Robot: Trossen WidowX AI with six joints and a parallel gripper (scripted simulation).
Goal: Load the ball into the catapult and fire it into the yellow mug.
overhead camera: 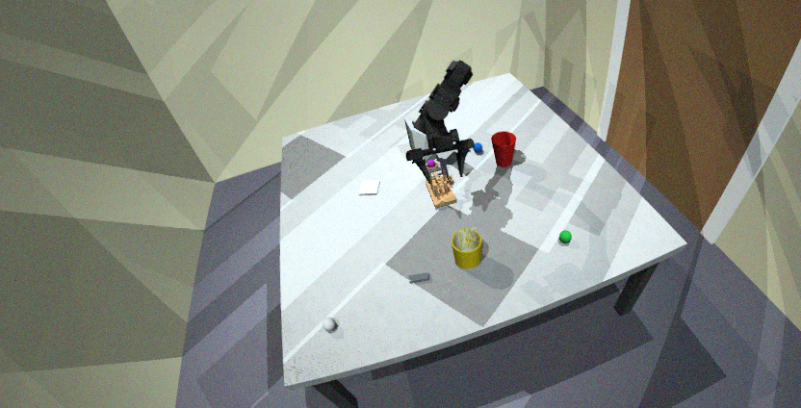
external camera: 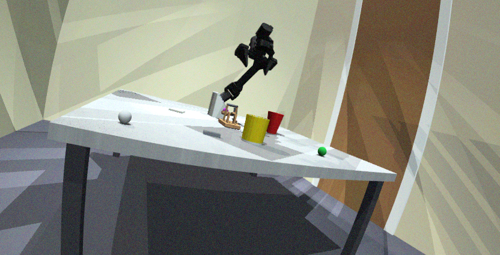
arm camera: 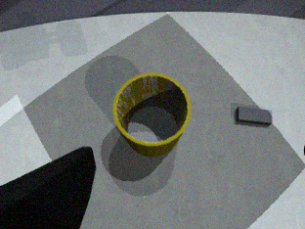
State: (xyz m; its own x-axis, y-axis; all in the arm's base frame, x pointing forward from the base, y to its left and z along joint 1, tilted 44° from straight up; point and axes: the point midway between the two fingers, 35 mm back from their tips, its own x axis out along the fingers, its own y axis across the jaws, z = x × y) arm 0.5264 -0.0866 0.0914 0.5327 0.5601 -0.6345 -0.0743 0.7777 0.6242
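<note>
Now: gripper tip 340 mm past the purple ball and 210 mm above it. Also, from my gripper tip: wooden catapult 270 mm behind, 30 mm to the left, 220 mm below; then grey block 110 mm ahead, 140 mm to the right, 270 mm below; then yellow mug 80 mm ahead, 30 mm to the left, 250 mm below.
</note>
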